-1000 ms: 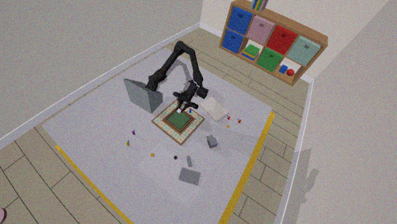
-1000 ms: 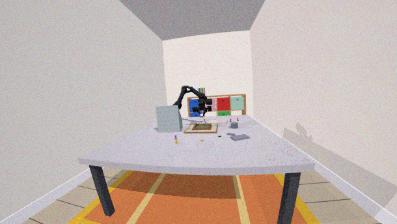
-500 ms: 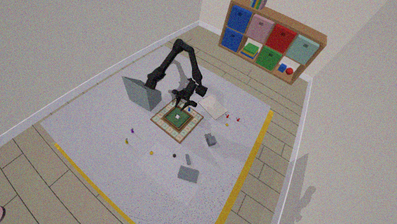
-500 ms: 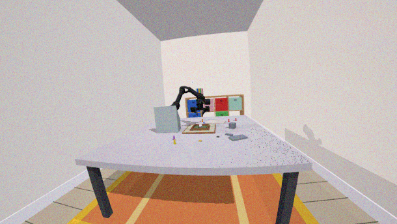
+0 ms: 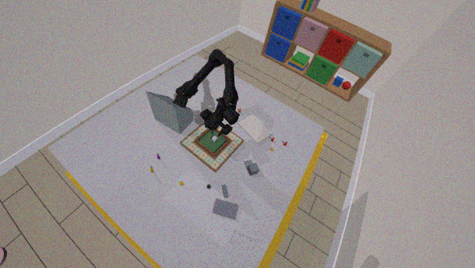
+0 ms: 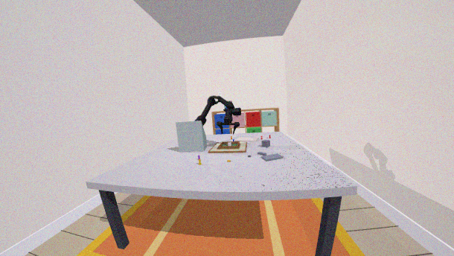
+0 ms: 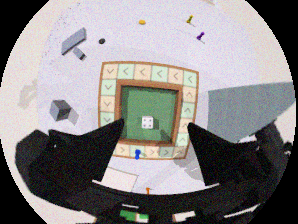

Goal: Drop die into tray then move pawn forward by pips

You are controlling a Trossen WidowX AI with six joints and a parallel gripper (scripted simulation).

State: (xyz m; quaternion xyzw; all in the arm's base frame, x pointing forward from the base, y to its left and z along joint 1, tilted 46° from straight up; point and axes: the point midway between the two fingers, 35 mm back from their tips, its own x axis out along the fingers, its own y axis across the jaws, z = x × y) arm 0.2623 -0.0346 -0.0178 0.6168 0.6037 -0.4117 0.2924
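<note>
The blue pawn is 110 mm to the left of my gripper tip, 90 mm below it and 50 mm ahead of it. From my gripper tip the other things lie so: white die (90 mm below, 20 mm to the left, 10 mm ahead); then grey slab (320 mm to the right, 270 mm ahead, 110 mm below); then white pad (250 mm to the left, 200 mm ahead, 110 mm below).
</note>
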